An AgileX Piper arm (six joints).
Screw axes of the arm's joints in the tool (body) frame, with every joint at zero. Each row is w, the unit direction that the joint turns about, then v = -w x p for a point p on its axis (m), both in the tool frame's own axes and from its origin. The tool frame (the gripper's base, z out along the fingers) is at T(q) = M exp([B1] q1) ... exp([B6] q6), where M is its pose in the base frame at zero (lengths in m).
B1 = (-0.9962, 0, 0.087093, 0.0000, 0.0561, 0.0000)
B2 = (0, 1, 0, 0.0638, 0.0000, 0.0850)
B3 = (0, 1, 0, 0.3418, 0.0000, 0.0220)
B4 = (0, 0, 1, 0.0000, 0.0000, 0.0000)
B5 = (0, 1, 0, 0.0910, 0.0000, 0.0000)
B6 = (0, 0, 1, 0.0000, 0.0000, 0.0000)
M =
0.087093 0 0.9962 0.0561
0 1 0 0.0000
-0.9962 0 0.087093 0.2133
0 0 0 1
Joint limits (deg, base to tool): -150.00..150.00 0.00..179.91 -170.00..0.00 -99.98..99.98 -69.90..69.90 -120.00..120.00
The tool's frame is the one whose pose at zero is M.
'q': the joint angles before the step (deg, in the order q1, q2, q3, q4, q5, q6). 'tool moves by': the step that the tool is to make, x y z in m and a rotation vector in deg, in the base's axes. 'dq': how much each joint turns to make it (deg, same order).
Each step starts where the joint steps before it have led.
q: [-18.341 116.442 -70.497 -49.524 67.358 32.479]
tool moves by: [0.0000 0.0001 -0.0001 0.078 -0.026 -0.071]
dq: [-0.001 0.009 -0.013 0.109 0.002 -0.005]
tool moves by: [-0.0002 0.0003 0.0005 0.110 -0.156 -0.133]
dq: [0.004 -0.124 0.028 0.200 -0.009 0.017]
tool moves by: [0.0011 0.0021 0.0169 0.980 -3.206 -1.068]
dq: [-0.006 -2.452 -1.064 2.526 0.227 -0.916]
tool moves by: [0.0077 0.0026 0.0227 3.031 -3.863 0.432]
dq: [-0.002 -2.204 -3.443 4.755 0.229 -4.283]
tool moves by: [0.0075 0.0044 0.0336 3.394 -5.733 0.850]
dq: [0.011 -3.128 -4.538 5.849 0.610 -4.816]
